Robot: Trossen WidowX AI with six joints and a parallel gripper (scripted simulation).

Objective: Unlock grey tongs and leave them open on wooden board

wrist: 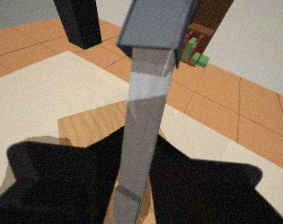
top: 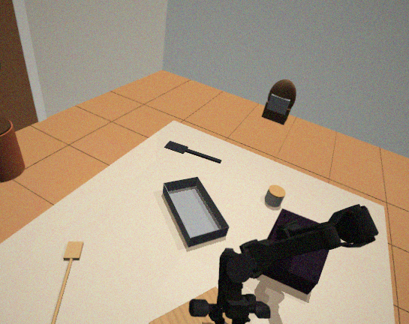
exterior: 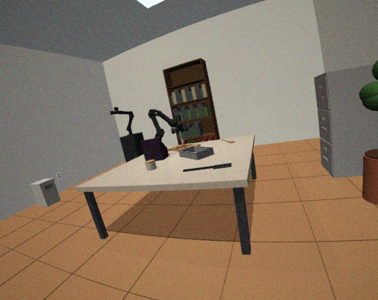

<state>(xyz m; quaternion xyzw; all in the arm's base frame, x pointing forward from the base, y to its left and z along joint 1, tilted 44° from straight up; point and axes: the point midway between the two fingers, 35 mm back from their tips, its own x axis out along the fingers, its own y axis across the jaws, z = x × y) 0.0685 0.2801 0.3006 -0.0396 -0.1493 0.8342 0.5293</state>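
Right now the wooden board is 160 mm below my gripper tip and 20 mm to the right of it. Round my gripper tip: black spatula 840 mm to the right, 550 mm ahead, 170 mm below; grey roasting tin 460 mm to the right, 320 mm ahead, 140 mm below; small cork-lidded jar 750 mm to the right, 140 mm below, 40 mm ahead.
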